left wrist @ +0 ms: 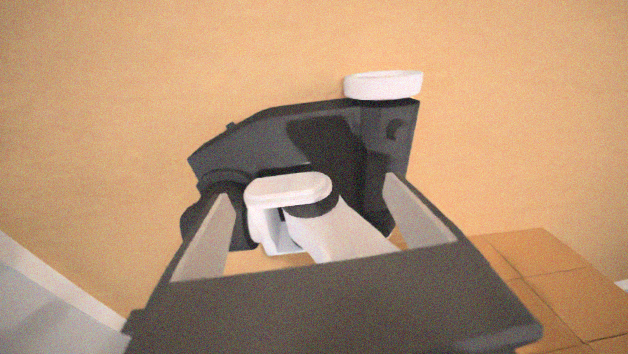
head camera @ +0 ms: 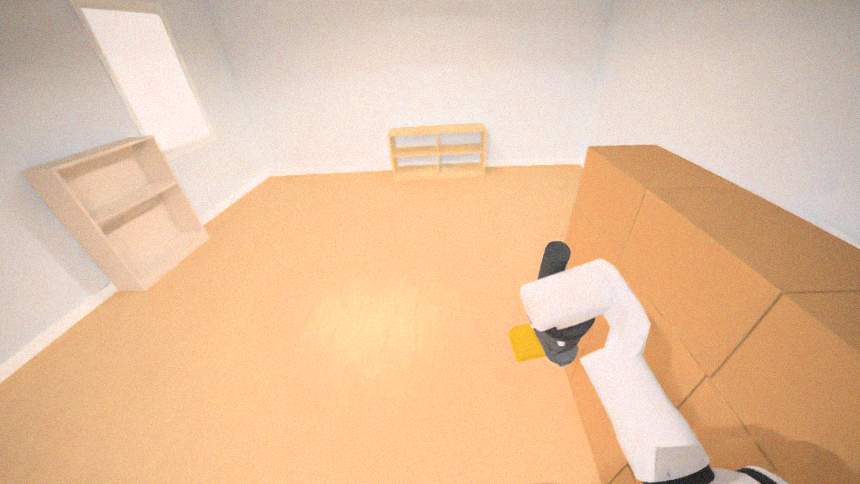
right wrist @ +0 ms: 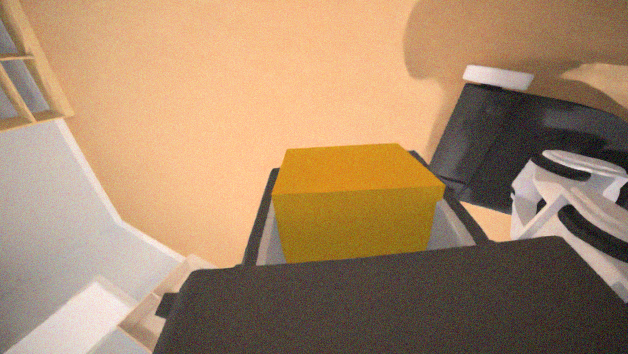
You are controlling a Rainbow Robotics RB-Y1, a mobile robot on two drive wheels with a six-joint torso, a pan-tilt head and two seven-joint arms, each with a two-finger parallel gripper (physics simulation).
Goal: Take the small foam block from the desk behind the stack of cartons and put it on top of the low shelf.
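Frame: origin at the robot's base, x ahead, y left, z up, level; metres.
Seen in the pictures: left gripper, between the fingertips: (left wrist: pixel 309 193); right gripper, between the fingertips: (right wrist: pixel 342 172).
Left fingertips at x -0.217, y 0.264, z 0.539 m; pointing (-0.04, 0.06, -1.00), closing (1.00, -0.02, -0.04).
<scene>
A point is followed by its place in that frame.
The yellow foam block (head camera: pixel 522 343) @(y -0.162, x 0.315, z 0.972 m) (right wrist: pixel 357 222) @(y -0.230, x 0.332, z 0.971 m) is held between the fingers of my right gripper (head camera: pixel 543 346) @(y -0.226, x 0.347, z 0.932 m) (right wrist: pixel 342 172) @(y -0.226, x 0.347, z 0.932 m), which is shut on it. In the head camera it sticks out to the left of the gripper, in front of the stack of cartons (head camera: pixel 680 252) @(y -0.630, x 0.538, z 0.997 m) (left wrist: pixel 550 255) @(y -0.657, x 1.031, z 0.185 m) at the right. A low open wooden shelf (head camera: pixel 437 128) @(y -0.077, x 3.823, z 0.610 m) (right wrist: pixel 45 75) @(y 0.106, x 3.649, z 0.073 m) stands far off against the back wall, well away from the gripper. My left gripper (left wrist: pixel 309 193) @(y 0.264, x -0.217, z 0.540 m) is open, with no object between its fingers; parts of the robot's base show beyond them. The desk does not show.
A pale wooden bookcase (head camera: pixel 84 228) @(y 2.544, x 1.649, z 0.612 m) stands at the left wall below a bright window (head camera: pixel 147 72) @(y 2.643, x 2.993, z 1.531 m). The wooden floor (head camera: pixel 361 252) @(y 0.675, x 2.030, z 0.000 m) stretches from the front to the back wall. The cartons run along the right side, close to my right arm.
</scene>
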